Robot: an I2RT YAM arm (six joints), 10 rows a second.
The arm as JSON. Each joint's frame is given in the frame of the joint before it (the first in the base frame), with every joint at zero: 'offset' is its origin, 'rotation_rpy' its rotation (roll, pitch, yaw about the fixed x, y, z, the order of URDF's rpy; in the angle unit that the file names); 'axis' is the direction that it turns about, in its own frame. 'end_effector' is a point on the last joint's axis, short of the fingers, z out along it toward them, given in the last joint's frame.
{
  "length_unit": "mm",
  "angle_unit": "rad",
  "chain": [
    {
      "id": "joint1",
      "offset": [
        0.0,
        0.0,
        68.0
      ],
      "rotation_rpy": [
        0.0,
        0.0,
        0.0
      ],
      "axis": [
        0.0,
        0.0,
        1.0
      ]
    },
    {
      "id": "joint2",
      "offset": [
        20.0,
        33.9,
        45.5
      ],
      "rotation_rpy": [
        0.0,
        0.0,
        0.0
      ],
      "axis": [
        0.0,
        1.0,
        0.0
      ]
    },
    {
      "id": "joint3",
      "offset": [
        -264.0,
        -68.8,
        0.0
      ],
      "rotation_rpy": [
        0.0,
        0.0,
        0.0
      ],
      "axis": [
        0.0,
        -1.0,
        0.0
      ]
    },
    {
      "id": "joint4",
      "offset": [
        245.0,
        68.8,
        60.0
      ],
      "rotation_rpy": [
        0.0,
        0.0,
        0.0
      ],
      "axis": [
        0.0,
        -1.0,
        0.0
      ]
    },
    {
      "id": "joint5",
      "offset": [
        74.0,
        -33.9,
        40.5
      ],
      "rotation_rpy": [
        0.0,
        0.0,
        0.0
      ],
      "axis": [
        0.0,
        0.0,
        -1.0
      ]
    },
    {
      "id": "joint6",
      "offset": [
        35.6,
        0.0,
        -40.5
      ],
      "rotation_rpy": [
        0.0,
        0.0,
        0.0
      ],
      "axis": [
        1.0,
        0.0,
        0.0
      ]
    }
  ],
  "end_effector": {
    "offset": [
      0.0,
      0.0,
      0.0
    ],
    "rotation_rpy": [
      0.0,
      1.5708,
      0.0
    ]
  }
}
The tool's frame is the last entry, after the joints.
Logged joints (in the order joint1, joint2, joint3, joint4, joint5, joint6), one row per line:
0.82 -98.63 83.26 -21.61 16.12 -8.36
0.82 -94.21 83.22 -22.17 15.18 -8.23
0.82 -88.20 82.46 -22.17 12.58 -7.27
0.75 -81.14 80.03 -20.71 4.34 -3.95
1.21 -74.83 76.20 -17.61 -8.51 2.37
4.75 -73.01 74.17 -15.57 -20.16 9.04
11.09 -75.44 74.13 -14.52 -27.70 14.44
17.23 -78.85 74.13 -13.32 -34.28 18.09
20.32 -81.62 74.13 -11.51 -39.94 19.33
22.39 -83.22 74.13 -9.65 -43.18 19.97
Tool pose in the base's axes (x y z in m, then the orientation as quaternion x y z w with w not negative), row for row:
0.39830 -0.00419 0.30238 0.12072 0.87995 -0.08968 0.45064
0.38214 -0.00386 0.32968 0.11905 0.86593 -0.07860 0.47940
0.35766 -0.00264 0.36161 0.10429 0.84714 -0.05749 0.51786
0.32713 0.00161 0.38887 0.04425 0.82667 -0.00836 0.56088
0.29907 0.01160 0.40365 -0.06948 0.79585 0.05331 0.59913
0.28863 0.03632 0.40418 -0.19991 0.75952 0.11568 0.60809
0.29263 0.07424 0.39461 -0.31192 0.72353 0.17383 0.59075
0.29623 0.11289 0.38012 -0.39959 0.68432 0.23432 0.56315
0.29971 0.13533 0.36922 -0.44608 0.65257 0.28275 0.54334
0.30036 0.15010 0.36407 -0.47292 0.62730 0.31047 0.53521
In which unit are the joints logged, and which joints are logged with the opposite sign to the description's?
The joints are logged in degrees. Opposite sign: joint2, joint6.
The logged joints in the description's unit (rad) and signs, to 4 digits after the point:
0.0143 1.7214 1.4532 -0.3772 0.2813 0.1459
0.0143 1.6443 1.4525 -0.3869 0.2649 0.1436
0.0143 1.5394 1.4392 -0.3869 0.2196 0.1269
0.0131 1.4162 1.3968 -0.3615 0.0757 0.0689
0.0211 1.3060 1.3299 -0.3074 -0.1485 -0.0414
0.0829 1.2743 1.2945 -0.2717 -0.3519 -0.1578
0.1936 1.3167 1.2938 -0.2534 -0.4835 -0.2520
0.3007 1.3762 1.2938 -0.2325 -0.5983 -0.3157
0.3547 1.4245 1.2938 -0.2009 -0.6971 -0.3374
0.3908 1.4525 1.2938 -0.1684 -0.7536 -0.3485

